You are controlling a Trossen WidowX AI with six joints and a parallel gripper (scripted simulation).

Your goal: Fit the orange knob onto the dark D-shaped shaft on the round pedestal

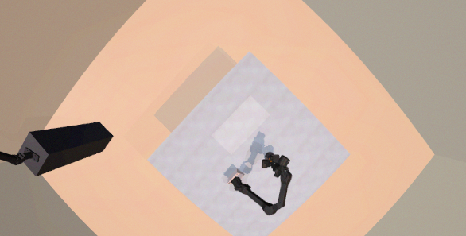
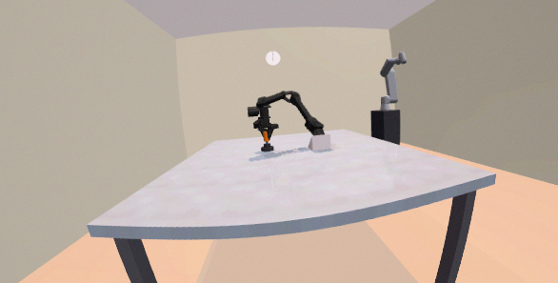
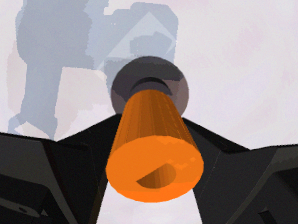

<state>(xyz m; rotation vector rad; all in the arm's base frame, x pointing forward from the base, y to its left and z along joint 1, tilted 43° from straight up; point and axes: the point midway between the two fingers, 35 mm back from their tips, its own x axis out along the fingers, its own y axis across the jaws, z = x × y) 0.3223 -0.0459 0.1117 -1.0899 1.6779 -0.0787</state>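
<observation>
My gripper tip is 20 mm below the orange knob. Round my gripper tip: round dark pedestal (40 mm below).
</observation>
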